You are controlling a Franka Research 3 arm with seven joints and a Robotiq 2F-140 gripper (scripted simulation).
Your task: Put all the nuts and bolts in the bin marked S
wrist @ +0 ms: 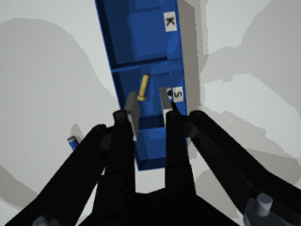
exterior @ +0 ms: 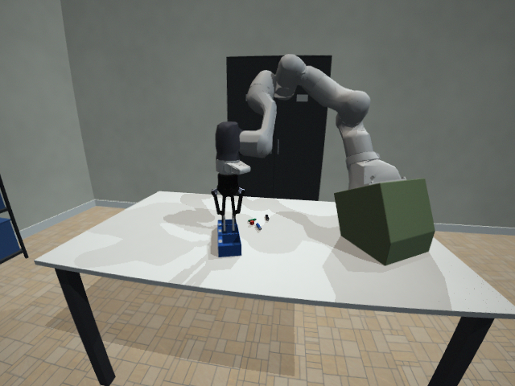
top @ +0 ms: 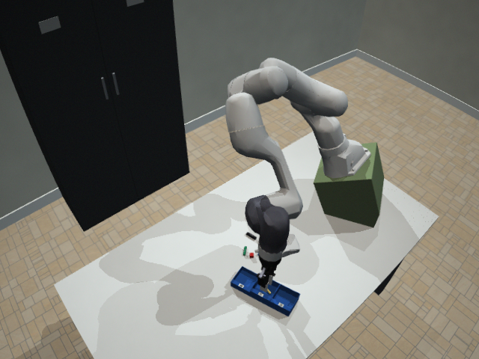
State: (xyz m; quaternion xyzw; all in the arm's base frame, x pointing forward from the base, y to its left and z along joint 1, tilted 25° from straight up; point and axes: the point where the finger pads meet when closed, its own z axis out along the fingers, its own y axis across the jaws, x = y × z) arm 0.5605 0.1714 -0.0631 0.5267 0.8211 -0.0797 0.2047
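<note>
My gripper is now 6 cm above the blue bin. Round my hand: grey nut: 7 cm below, 3 cm ahead, 1 cm to the left; then blue piece: 13 cm to the right, 10 cm behind, 7 cm below; then bolt: 7 cm below, 1 cm behind.
</note>
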